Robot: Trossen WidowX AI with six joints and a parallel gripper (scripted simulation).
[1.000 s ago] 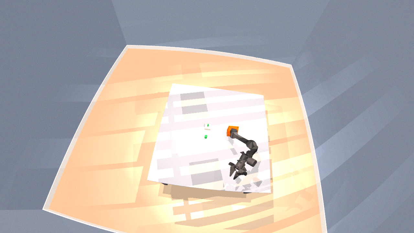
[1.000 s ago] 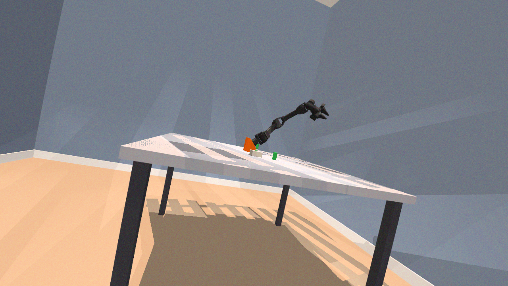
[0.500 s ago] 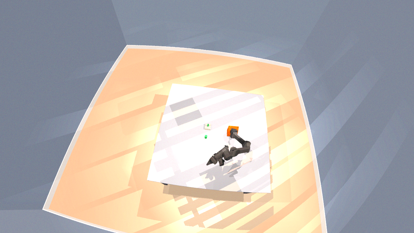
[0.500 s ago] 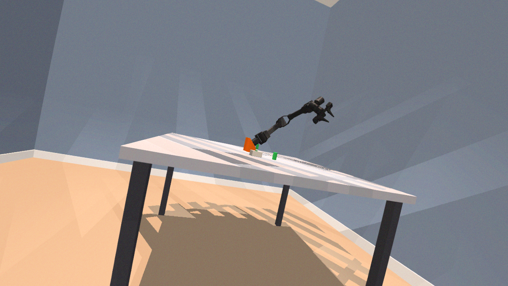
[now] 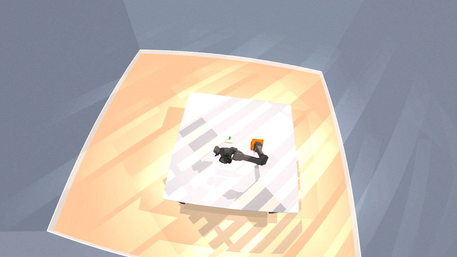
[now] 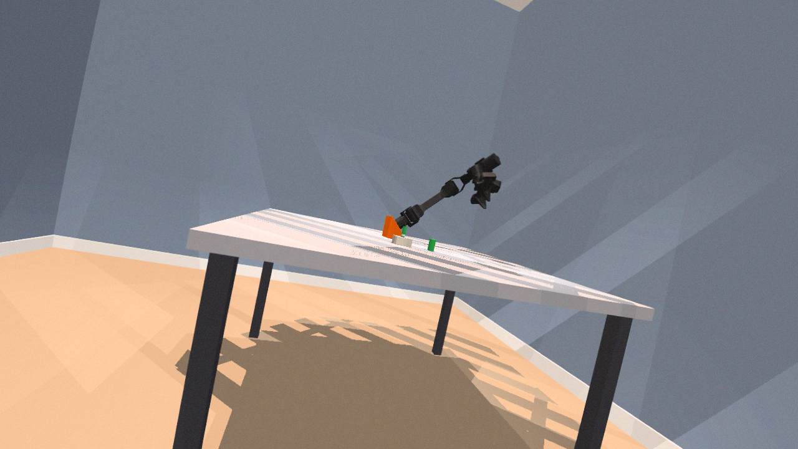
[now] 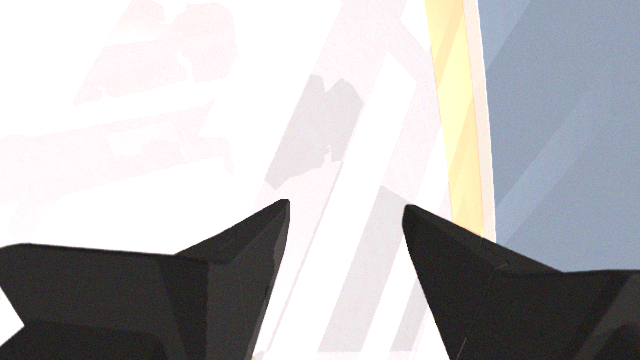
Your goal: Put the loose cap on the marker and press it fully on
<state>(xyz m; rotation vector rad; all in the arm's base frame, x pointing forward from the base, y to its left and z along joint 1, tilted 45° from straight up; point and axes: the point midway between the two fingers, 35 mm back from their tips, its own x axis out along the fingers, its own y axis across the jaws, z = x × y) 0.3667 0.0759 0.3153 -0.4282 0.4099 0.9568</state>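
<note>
Right now the green cap is 21 cm below my gripper tip, 17 cm to the right of it and 7 cm behind it. The rest, counted from my gripper tip: holder block: 30 cm to the right, 22 cm below, 8 cm behind.
</note>
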